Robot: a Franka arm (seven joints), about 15 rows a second.
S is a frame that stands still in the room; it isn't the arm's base.
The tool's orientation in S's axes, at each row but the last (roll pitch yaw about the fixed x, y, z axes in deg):
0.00, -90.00, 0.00
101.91, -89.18, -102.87
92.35, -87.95, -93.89
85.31, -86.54, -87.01
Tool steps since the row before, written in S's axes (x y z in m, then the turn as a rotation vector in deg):
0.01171, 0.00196, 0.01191, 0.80, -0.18, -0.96
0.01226, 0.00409, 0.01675, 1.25, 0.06, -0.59
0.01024, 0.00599, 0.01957, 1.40, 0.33, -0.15
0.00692, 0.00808, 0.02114, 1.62, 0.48, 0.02
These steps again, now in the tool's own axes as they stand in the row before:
0.01191, 0.00196, -0.01171, -0.96, -0.18, -0.80
0.01665, 0.00453, -0.01224, -0.59, 0.07, -1.25
0.01932, 0.00696, -0.01010, -0.17, 0.36, -1.39
0.02064, 0.00954, -0.00657, 0.00, 0.53, -1.61

